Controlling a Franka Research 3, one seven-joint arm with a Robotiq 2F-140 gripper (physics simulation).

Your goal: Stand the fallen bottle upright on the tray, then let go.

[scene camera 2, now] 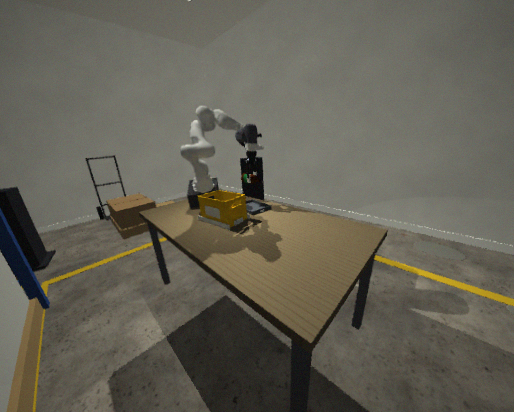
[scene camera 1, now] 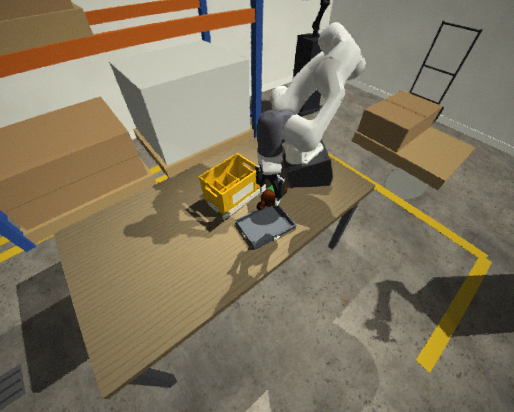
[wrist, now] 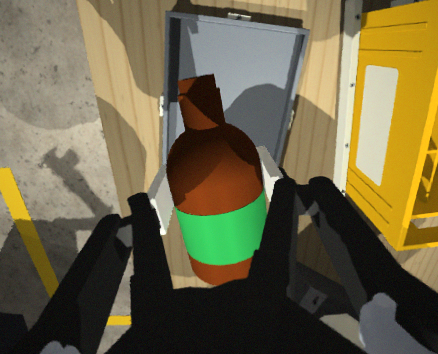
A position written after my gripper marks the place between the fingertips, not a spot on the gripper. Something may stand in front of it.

In view: my gripper [wrist: 215,169] and a brown bottle [wrist: 213,168].
